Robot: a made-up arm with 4 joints.
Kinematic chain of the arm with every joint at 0, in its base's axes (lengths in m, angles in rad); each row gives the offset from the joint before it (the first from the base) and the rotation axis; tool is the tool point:
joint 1: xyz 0 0 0.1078 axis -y
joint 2: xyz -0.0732 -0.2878 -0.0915 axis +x
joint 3: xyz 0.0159 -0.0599 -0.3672 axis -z
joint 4: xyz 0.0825 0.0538 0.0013 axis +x
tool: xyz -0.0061 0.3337 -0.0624
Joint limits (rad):
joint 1: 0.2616..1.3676
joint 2: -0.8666..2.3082
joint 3: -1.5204..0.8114
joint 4: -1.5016..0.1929
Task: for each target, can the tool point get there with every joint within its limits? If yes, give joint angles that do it. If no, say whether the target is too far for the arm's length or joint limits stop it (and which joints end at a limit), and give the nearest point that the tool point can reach.
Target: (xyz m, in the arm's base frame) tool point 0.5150 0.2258 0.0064
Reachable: yes | joints 1.2536 0.6326 0.1958 -0.8068
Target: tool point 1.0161 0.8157 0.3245
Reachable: no: too far | nearest point 0.5268 0.2567 0.1084 | short by 0.774 m
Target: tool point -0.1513 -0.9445 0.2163
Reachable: no: joint limits stop it (at a limit: joint 1, joint 2, joint 3, joint 4) | nearest point 0.1264 -0.8918 -0.3413 | short by 0.625 m
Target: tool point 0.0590 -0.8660 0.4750
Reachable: no: joint limits stop it (at a limit: joint 1, joint 2, joint 3, joint 4) | nearest point 0.4581 -0.8918 0.0194 | short by 0.606 m
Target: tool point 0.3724 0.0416 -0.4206
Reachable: yes | joints 0.4829 0.2074 0.2309 -0.5984
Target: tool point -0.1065 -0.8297 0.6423
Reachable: no: joint limits stop it (at a limit: joint 1, joint 2, joint 4) | nearest point -0.1198 -0.2466 0.4933 | short by 0.602 m
